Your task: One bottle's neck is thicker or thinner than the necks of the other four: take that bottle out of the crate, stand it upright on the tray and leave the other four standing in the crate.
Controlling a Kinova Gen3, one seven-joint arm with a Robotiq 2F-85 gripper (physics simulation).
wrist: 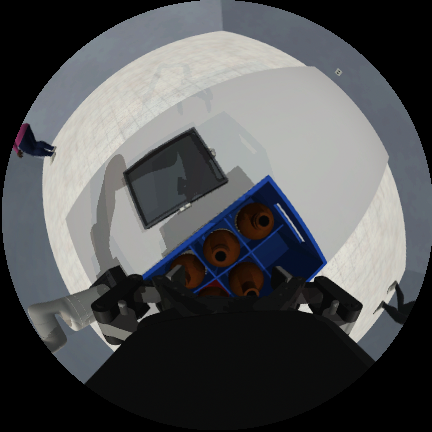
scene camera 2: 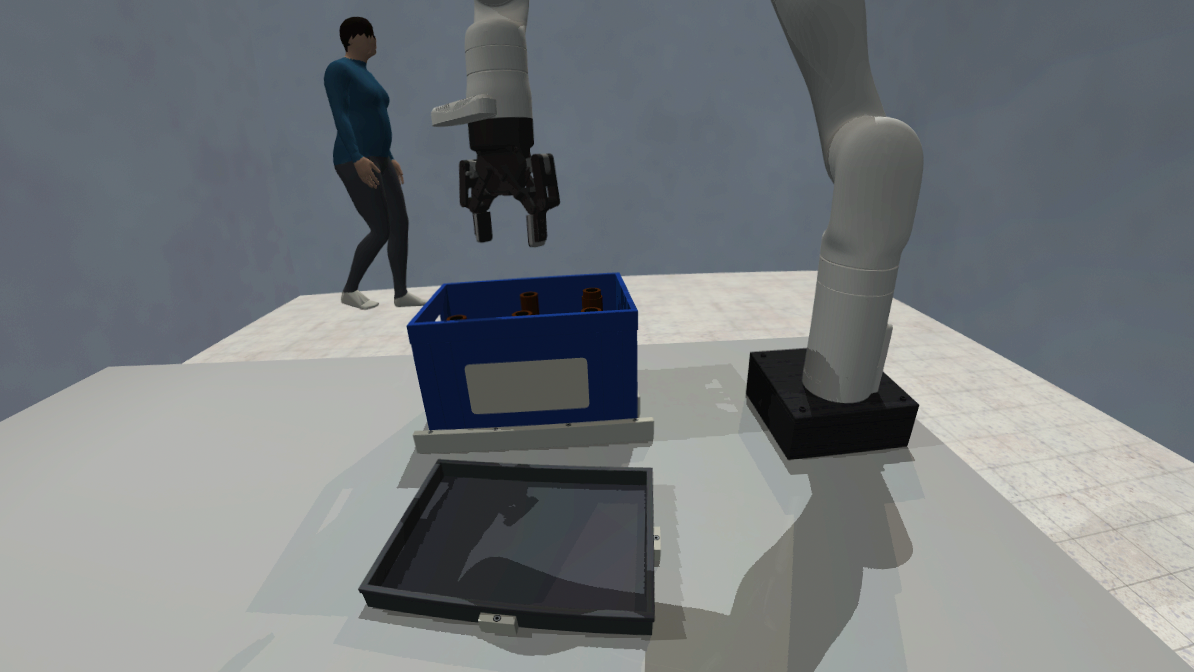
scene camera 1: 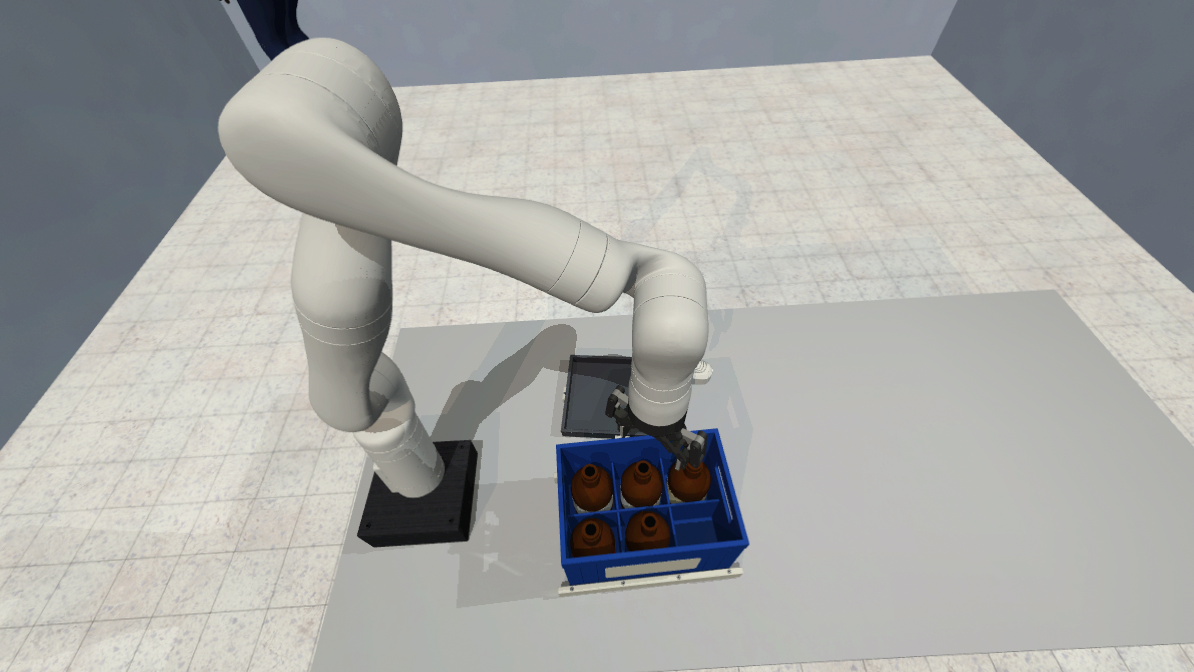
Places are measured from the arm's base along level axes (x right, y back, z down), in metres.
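Where they show: gripper, fingertip midpoint: (wrist: 228, 276) (scene camera 2: 509, 243) (scene camera 1: 652, 448); arm's base, origin of the base link: (scene camera 2: 836, 384) (scene camera 1: 419, 473).
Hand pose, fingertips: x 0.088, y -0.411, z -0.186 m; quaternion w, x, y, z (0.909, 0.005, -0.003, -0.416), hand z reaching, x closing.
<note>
Things, the pixels of their top centre, and the offset from my fingertips.
- blue crate, middle of its top: (scene camera 2: 526, 294) (wrist: 235, 279) (scene camera 1: 645, 490) dx +0.035, dy +0.012, dz +0.077 m
- dark tray, middle of its top: (scene camera 2: 521, 524) (scene camera 1: 624, 393) (wrist: 167, 173) dx -0.232, dy +0.004, dz +0.226 m
The blue crate (scene camera 1: 584, 571) (scene camera 2: 442, 375) (wrist: 300, 260) holds five upright brown bottles. Scene camera 1 shows three in the back row, left (scene camera 1: 591, 490), middle (scene camera 1: 641, 486) and right (scene camera 1: 689, 485), and two in front, left (scene camera 1: 592, 540) and middle (scene camera 1: 647, 535). The front right compartment has no bottle. A finger partly hides the back right neck in that view. I cannot tell which neck differs. My gripper (scene camera 1: 655, 444) (scene camera 2: 509, 237) (wrist: 228, 276) is open and empty, above the crate with its fingertips higher than the necks. The dark tray (scene camera 1: 569, 400) (scene camera 2: 426, 607) (wrist: 135, 201) has no bottle on it.
The tray lies beside the crate's back long side in scene camera 1. A pale rail (scene camera 1: 651, 581) (scene camera 2: 534, 435) runs along the crate's foot. The black arm base (scene camera 1: 417, 513) (scene camera 2: 843, 429) stands to the crate's left in scene camera 1. A person (scene camera 2: 359, 108) stands beyond the table.
</note>
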